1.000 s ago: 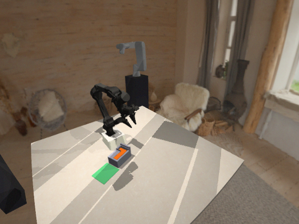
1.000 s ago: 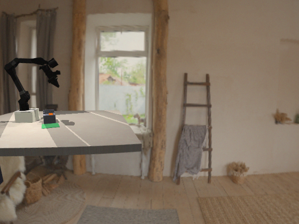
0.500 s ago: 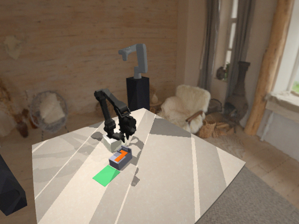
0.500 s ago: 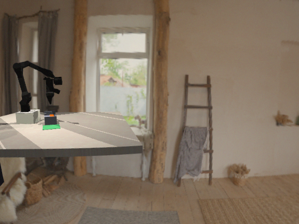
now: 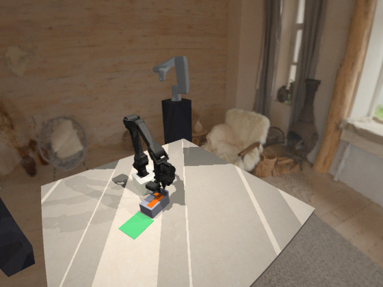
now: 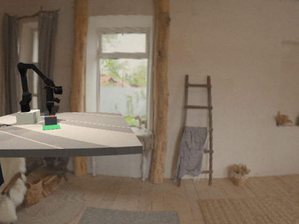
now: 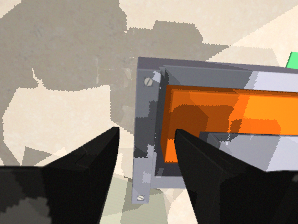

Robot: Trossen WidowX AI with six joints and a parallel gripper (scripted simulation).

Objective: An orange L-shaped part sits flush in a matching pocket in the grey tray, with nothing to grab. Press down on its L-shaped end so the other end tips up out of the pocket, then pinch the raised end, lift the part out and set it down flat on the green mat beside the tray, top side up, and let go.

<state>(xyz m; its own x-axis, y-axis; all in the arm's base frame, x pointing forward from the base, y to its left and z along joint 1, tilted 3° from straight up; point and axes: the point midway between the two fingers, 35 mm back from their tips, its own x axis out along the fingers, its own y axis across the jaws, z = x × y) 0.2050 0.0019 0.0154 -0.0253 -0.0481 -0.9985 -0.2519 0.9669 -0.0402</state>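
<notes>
Now: the orange L-shaped part 10 mm ahead of my gripper tip, 60 mm to the right of it and 30 mm below it. Also, from my gripper tip: green mat (50 mm ahead, 220 mm to the right, 90 mm below).
</notes>
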